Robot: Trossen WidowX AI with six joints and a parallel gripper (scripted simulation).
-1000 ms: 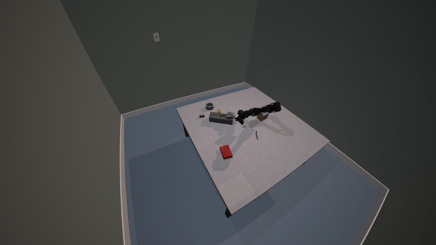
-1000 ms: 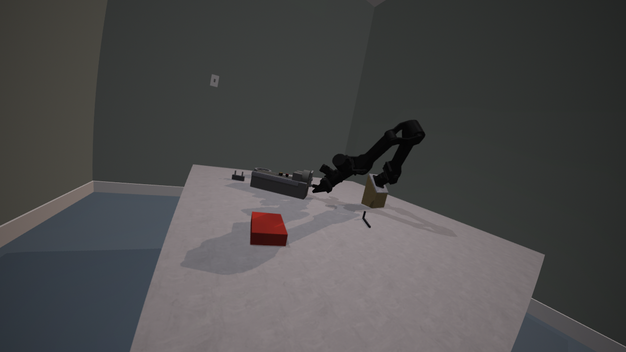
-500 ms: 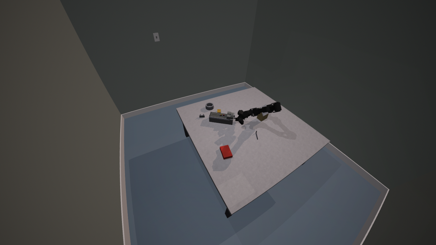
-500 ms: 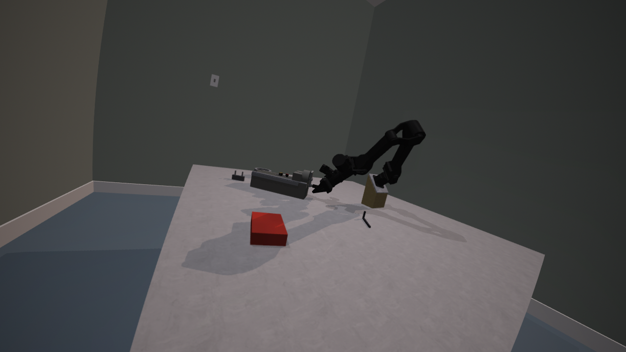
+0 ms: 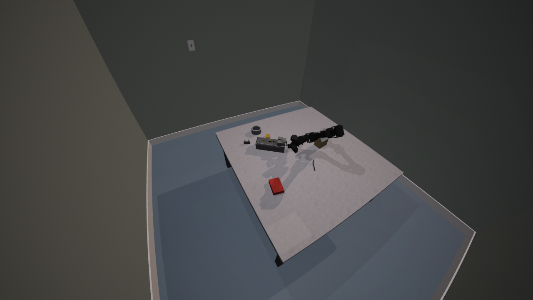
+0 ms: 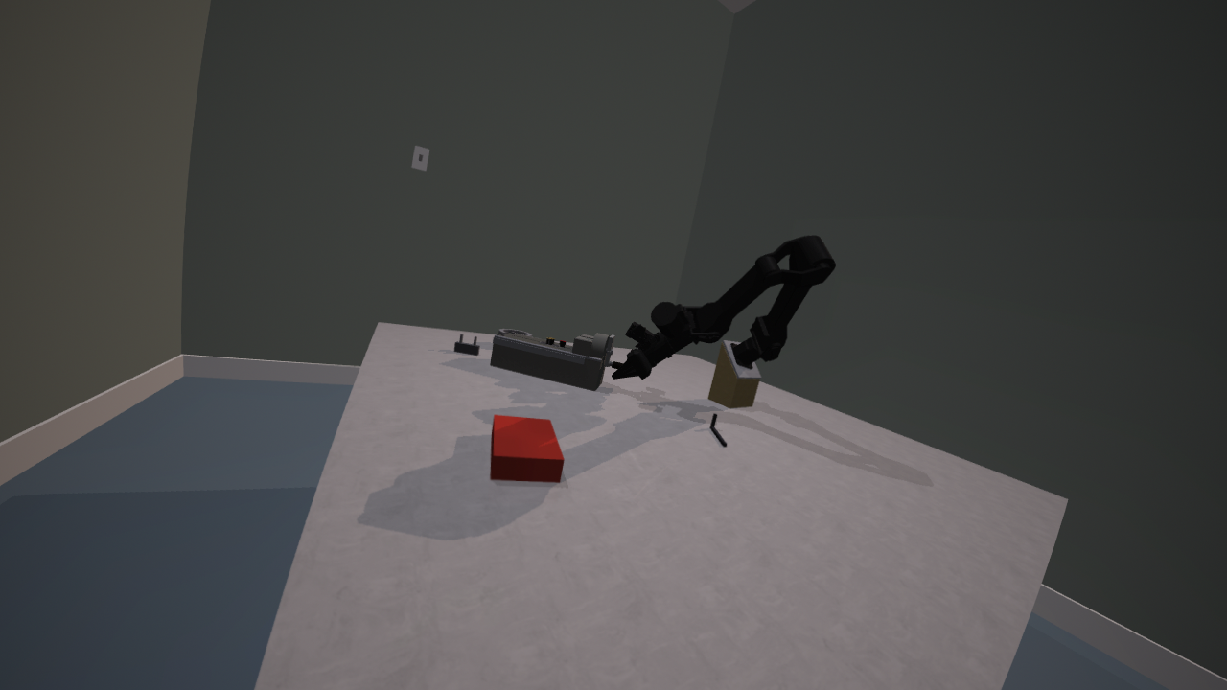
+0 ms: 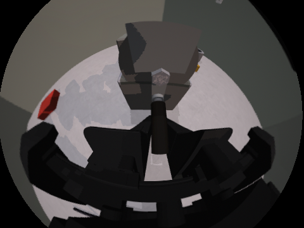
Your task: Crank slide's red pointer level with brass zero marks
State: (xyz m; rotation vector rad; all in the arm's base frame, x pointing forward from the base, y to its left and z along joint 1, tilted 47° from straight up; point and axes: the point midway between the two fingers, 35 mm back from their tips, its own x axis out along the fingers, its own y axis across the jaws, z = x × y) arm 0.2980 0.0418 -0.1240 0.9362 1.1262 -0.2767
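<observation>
My gripper tip is now 10 mm past the black crank handle, 10 mm to the right of it and 30 mm below it. From my gripper tip the other things lie so: yellow block: 80 mm ahead, 240 mm to the right, 20 mm below; then red pointer: 110 mm ahead, 80 mm to the right, 50 mm above; then black bent key: 100 mm behind, 250 mm to the left, 20 mm below.
</observation>
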